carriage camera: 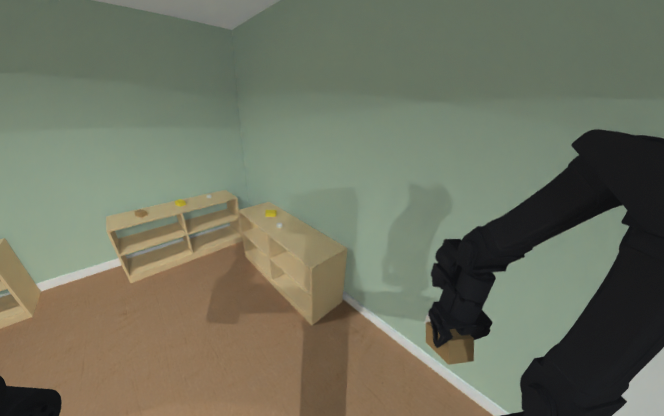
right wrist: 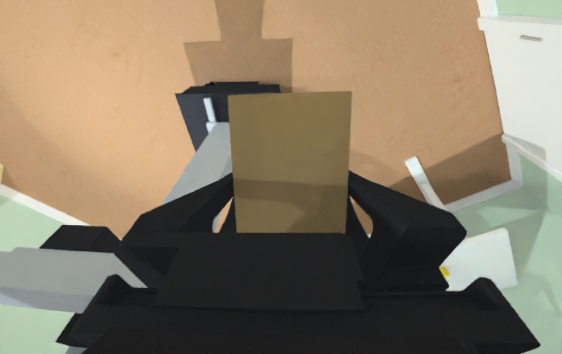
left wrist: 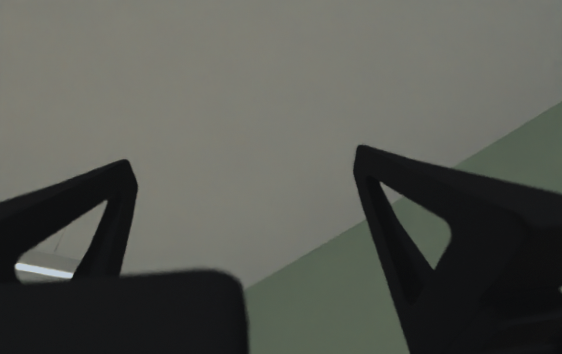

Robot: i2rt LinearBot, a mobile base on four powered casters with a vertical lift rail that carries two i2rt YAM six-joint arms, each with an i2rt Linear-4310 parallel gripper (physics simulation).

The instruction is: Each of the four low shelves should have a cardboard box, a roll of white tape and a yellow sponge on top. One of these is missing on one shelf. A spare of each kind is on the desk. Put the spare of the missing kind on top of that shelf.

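Places are measured from the left arm's base along level axes (x ahead, y left, z up), in metres.
Where they show: left gripper, fingertip midpoint: (left wrist: 246, 164); right gripper, fingertip midpoint: (carriage camera: 448, 344) (right wrist: 290, 173).
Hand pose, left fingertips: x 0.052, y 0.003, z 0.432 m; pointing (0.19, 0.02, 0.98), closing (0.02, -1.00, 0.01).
Note:
Each offset is from my left fingertips to the top centre of the thing. Level surfaces: height alone.
My right gripper (carriage camera: 452, 337) (right wrist: 290, 173) is shut on a cardboard box {dy -0.644, dx +0.152, dz -0.431 m} (carriage camera: 459, 352) (right wrist: 290, 150), held in the air right of the shelves in the carriage view. My left gripper (left wrist: 246, 164) is open and empty, with ceiling behind it. A low shelf (carriage camera: 327, 287) by the right wall bears a yellow sponge (carriage camera: 270, 213) and a white tape roll {dy -0.021, dx +1.636, dz -0.991 m} (carriage camera: 279, 225); no box shows on its top. The back shelf {dz -1.546 m} (carriage camera: 131, 275) bears a cardboard box (carriage camera: 141, 213), a yellow sponge (carriage camera: 180, 203) and a white tape roll (carriage camera: 209, 196). Part of another shelf (carriage camera: 20, 285) shows at the left edge.
In the right wrist view a corner of the white desk {dz -0.905 m} (right wrist: 487, 257) with a bit of yellow sponge {dy -1.469, dx -0.916, dz -0.860 m} (right wrist: 444, 272) shows at lower right. A white door (right wrist: 530, 85) is at upper right. The robot's dark base (right wrist: 192, 117) shows behind the held box. A green wall (carriage camera: 375, 150) runs along the right.

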